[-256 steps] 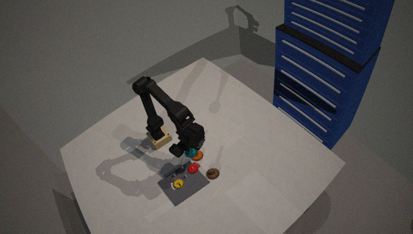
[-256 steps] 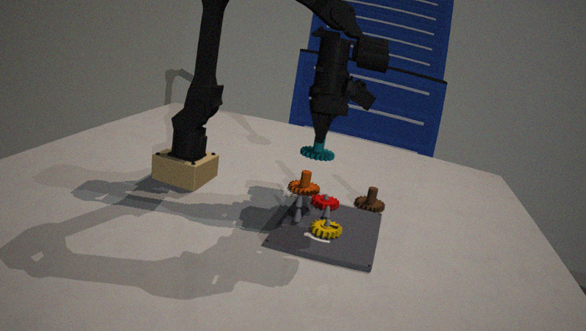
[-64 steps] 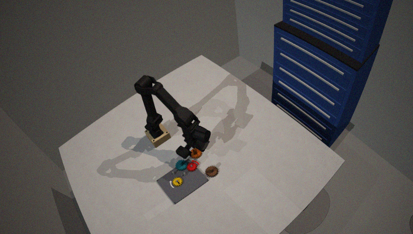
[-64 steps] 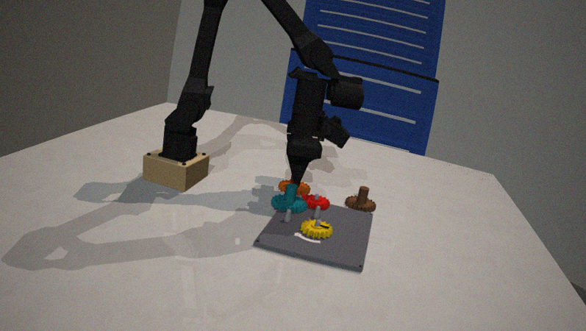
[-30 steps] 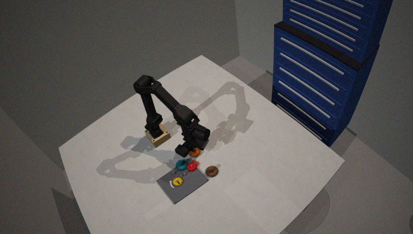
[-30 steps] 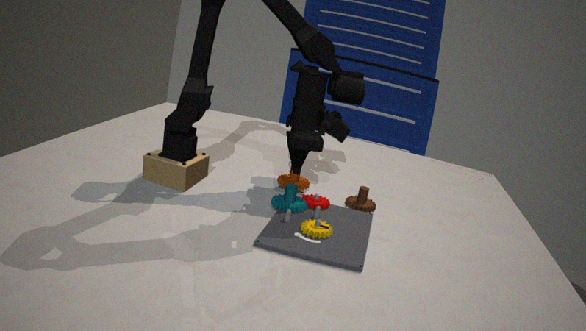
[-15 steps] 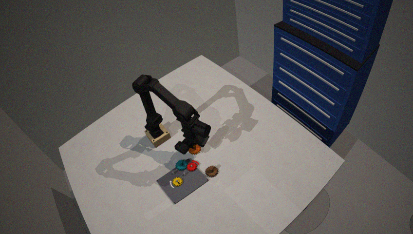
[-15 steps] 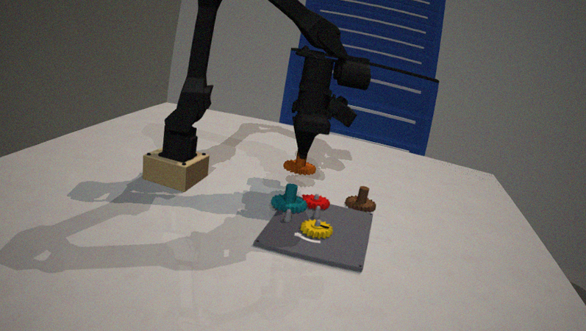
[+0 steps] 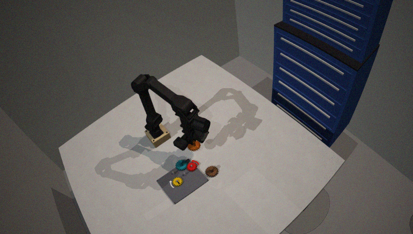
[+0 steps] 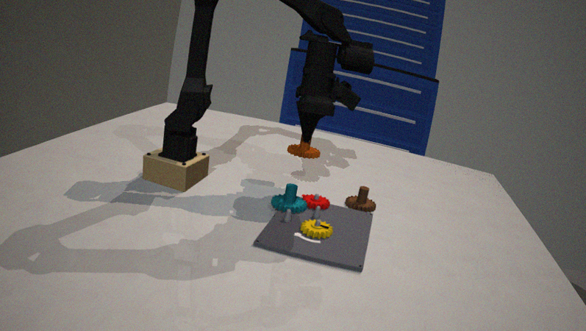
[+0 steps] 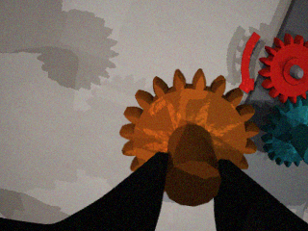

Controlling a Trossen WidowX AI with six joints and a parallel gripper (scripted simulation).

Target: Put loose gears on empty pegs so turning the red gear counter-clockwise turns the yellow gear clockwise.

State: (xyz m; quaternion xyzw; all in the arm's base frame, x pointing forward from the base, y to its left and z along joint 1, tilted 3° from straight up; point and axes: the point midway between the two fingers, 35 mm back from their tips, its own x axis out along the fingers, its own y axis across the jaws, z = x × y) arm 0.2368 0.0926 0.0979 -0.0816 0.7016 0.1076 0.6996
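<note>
Now: the yellow gear 180 mm to the right of my gripper tip, 90 mm below it and 70 mm ahead of it. The rest, counted from my gripper tip: red gear: 90 mm below, 70 mm to the right, 50 mm ahead; orange gear: 10 mm below; red arrow: 100 mm below, 40 mm to the right, 40 mm ahead.
</note>
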